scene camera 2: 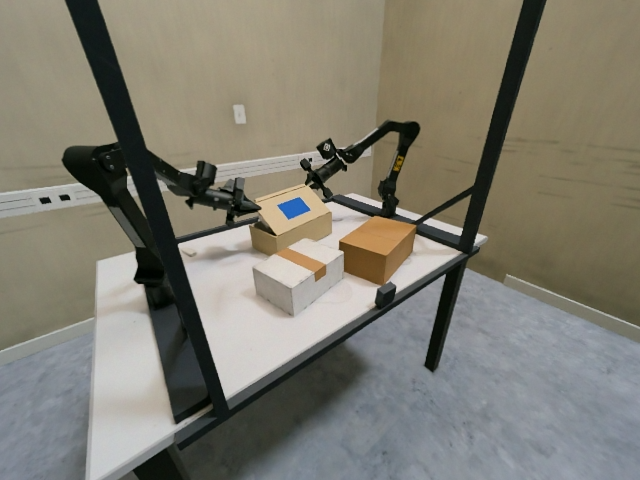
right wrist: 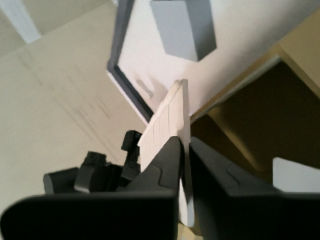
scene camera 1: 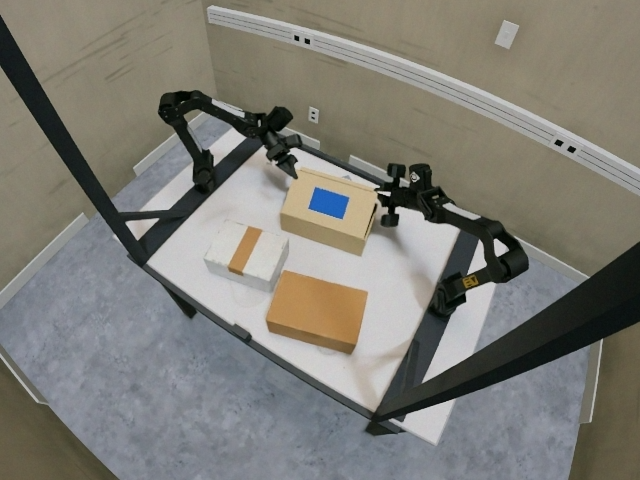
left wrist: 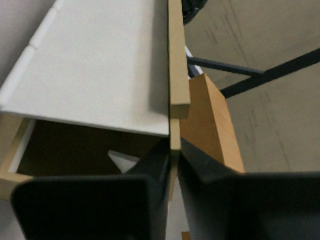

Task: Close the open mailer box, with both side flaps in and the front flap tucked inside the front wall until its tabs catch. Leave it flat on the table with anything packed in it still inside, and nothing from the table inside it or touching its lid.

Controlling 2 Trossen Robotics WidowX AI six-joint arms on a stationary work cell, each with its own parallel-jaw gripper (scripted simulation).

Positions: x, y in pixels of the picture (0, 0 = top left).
Labels:
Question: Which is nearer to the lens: the white box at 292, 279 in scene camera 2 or the brown box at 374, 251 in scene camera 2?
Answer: The white box.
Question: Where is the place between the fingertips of my left gripper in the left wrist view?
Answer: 172, 144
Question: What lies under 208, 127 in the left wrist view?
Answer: A brown box.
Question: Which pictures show the brown box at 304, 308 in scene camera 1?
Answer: Scene camera 2, scene camera 1 and the left wrist view only.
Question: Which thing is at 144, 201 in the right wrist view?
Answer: My right gripper.

